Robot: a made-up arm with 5 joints.
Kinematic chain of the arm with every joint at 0, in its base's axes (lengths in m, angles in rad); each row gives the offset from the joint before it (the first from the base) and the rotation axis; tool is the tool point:
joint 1: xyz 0 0 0.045 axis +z
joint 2: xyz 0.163 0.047 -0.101 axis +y
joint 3: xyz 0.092 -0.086 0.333 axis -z
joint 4: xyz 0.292 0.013 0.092 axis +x
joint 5: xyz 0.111 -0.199 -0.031 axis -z
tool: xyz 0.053 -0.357 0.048
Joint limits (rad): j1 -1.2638..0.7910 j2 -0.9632..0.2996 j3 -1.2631..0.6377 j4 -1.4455..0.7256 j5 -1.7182..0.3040
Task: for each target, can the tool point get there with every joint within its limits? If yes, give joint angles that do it. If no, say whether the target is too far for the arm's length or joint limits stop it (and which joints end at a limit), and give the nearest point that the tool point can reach.
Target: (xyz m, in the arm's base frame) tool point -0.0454 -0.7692 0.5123
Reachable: yes | joints -1.1008 -0.4703 -0.3089 0.2982 -0.0616
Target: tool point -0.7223 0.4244 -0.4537
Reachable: no: joint limits stop it (at a limit: joint 1, joint 2, joint 3, joint 5) | nearest point -0.6966 -0.0577 0.2233 | short by 0.831 m
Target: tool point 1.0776 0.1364 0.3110
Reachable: yes | joints -0.0164 0.1584 -0.4312 -0.3934 -1.5009
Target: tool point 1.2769 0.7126 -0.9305
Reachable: no: too far | nearest point 0.8695 0.4853 -0.1738 | short by 0.889 m
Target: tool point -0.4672 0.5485 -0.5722
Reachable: no: joint limits stop it (at a limit: joint 1, joint 2, joint 3, joint 4) | nearest point 0.1803 0.9218 -0.0826 | short by 0.893 m
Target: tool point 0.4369 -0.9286 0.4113
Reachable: yes | joints -0.6256 -0.0415 0.1948 0.0168 -1.0403
